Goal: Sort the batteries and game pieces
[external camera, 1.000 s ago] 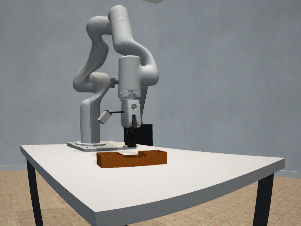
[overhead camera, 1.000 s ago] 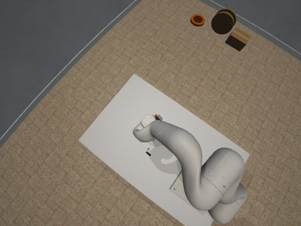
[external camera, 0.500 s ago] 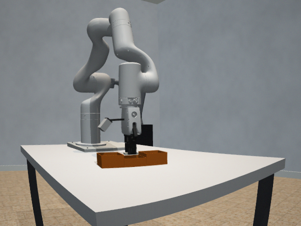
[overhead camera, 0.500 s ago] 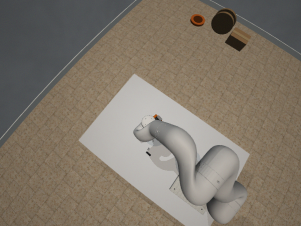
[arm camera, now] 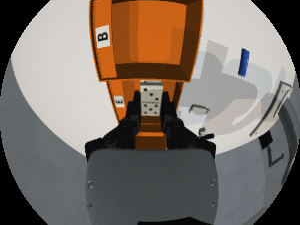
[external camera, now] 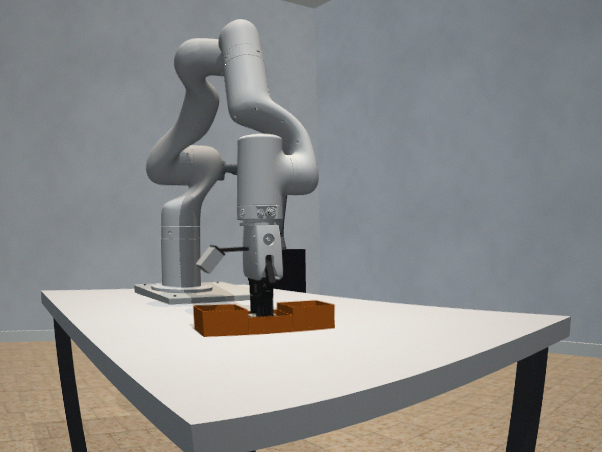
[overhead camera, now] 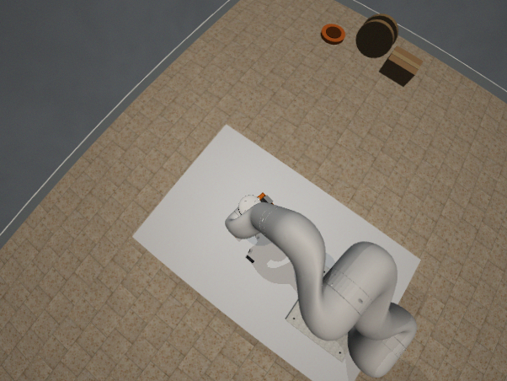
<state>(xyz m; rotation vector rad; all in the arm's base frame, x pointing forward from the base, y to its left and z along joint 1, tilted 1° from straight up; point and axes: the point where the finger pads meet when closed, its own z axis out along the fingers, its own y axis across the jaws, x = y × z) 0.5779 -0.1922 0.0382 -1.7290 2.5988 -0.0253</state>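
Now: hand 2 cm above the bin and 1 cm short of it. From my hand the other things lie so: blue battery: 16 cm behind, 4 cm below, 1 cm to the right; then black battery: 19 cm to the left, 9 cm behind, 4 cm below.
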